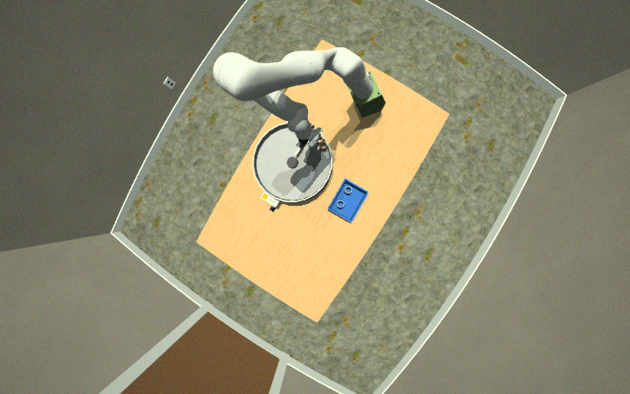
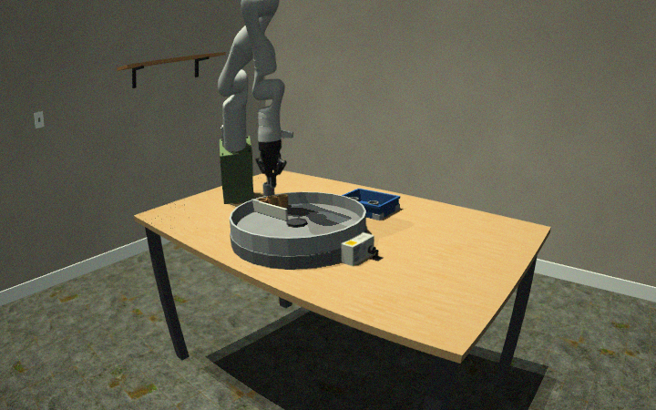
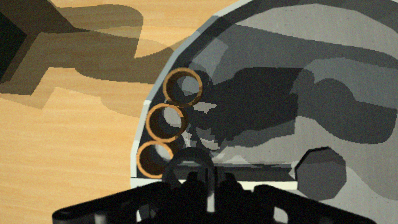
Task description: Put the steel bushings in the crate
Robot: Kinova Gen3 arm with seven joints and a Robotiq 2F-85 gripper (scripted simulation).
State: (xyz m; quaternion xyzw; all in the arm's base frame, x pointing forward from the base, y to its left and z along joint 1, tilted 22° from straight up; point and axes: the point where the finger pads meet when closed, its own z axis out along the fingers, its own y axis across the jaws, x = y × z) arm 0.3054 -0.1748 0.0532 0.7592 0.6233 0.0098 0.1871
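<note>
The blue crate lies 29 cm to the left of my hand, 22 cm ahead of it and 14 cm below it. Also, from my hand: grey turning table 12 cm ahead, 11 cm below, 5 cm to the right.
</note>
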